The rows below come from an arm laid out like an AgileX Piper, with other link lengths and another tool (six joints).
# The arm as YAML. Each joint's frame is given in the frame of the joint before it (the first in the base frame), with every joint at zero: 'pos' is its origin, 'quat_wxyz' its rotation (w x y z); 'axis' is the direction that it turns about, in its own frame. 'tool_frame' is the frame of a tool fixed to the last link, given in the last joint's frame.
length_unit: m
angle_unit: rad
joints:
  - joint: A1
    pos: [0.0, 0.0, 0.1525]
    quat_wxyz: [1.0, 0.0, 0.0, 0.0]
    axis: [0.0, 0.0, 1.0]
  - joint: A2
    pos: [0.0, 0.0, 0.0]
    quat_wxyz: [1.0, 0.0, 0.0, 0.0]
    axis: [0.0, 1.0, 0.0]
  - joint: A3
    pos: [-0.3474, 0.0, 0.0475]
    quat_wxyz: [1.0, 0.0, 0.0, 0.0]
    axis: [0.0, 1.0, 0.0]
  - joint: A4
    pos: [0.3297, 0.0, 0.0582]
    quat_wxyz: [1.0, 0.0, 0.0, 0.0]
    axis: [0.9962, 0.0, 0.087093]
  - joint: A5
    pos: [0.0, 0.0, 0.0]
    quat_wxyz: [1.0, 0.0, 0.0, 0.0]
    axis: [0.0, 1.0, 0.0]
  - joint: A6
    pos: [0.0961, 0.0, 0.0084]
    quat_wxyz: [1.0, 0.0, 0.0, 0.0]
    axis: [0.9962, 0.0, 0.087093]
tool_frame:
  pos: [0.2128, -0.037, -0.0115]
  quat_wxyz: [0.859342, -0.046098, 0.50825, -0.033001]
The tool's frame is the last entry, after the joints.
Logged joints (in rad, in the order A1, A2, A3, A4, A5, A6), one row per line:
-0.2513 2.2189 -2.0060 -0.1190 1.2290 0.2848
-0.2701 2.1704 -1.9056 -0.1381 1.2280 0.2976
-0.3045 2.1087 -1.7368 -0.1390 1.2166 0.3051
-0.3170 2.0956 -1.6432 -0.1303 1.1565 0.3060
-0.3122 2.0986 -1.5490 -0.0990 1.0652 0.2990
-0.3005 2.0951 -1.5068 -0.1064 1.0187 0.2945
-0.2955 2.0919 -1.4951 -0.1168 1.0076 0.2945
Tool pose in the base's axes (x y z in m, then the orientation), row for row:
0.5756 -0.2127 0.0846 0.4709 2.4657 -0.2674
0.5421 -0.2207 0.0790 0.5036 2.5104 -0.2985
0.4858 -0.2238 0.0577 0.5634 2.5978 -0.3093
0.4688 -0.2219 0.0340 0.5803 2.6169 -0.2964
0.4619 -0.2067 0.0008 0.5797 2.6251 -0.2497
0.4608 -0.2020 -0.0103 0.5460 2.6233 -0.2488
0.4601 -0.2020 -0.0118 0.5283 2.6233 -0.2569
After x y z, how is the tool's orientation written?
As a rotation vector, in radians.
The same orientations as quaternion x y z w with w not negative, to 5 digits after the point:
0.17772 0.93059 -0.10092 0.30369
0.18765 0.93543 -0.11123 0.27820
0.20485 0.94456 -0.11246 0.23064
0.20988 0.94647 -0.10720 0.22056
0.20950 0.94868 -0.09024 0.21905
0.19777 0.95019 -0.09012 0.22337
0.19149 0.95087 -0.09312 0.22472

